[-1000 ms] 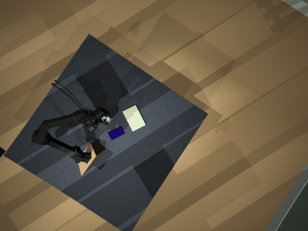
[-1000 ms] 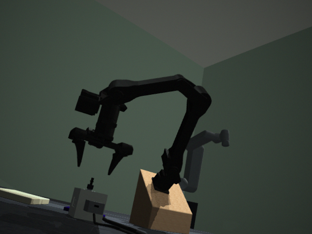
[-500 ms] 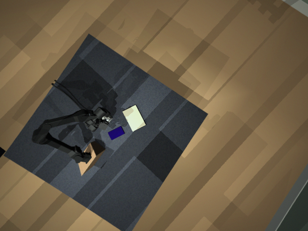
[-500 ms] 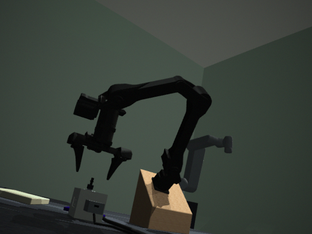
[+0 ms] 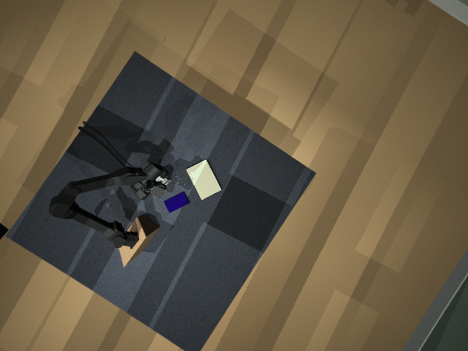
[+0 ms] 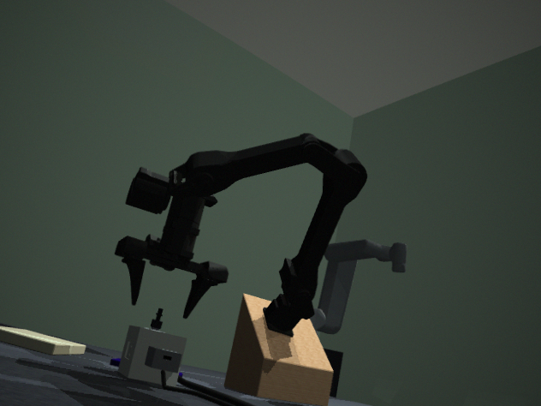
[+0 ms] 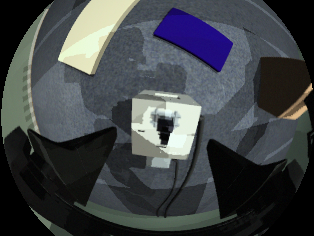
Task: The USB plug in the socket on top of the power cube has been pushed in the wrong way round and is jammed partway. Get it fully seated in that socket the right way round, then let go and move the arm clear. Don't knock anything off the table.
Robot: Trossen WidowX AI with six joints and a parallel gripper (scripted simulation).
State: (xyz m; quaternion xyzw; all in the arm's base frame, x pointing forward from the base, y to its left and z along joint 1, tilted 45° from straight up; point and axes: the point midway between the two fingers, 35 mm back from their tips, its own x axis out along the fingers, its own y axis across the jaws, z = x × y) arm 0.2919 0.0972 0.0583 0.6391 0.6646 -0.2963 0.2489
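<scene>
Now: gripper tip 20 mm above the USB plug. Round my gripper tip: cream slab (160 mm ahead, 180 mm to the right, 100 mm below); dark blue flat piece (50 mm behind, 140 mm to the right, 100 mm below).
</scene>
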